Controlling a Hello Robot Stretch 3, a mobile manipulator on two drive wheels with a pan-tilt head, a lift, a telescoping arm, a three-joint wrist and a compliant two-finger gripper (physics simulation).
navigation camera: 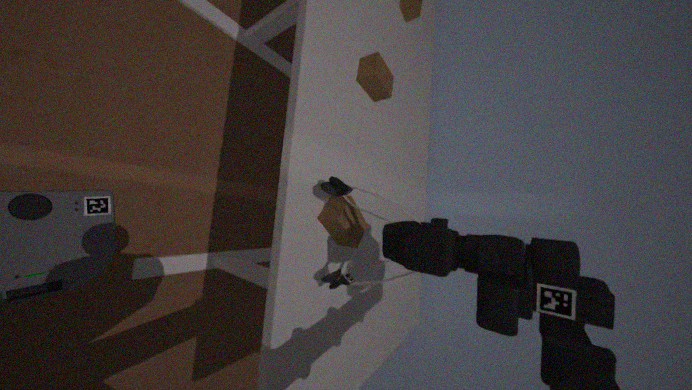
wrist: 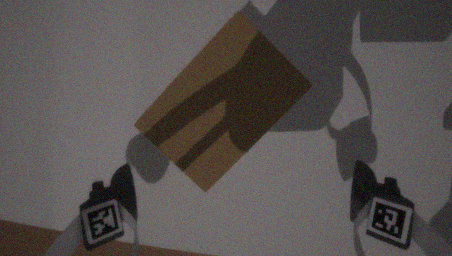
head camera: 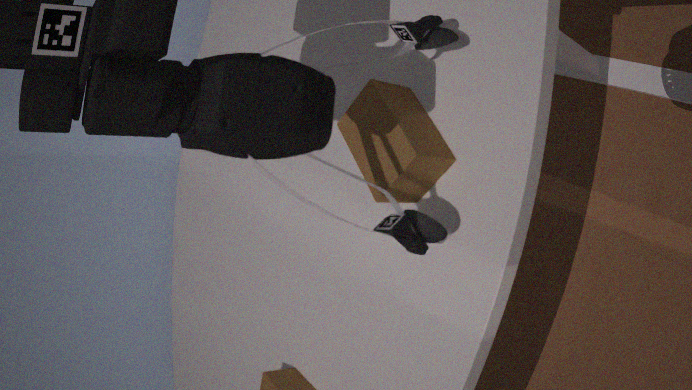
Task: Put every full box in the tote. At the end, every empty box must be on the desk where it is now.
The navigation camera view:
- my gripper: 323,231
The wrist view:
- my gripper: 240,183
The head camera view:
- my gripper: 447,131
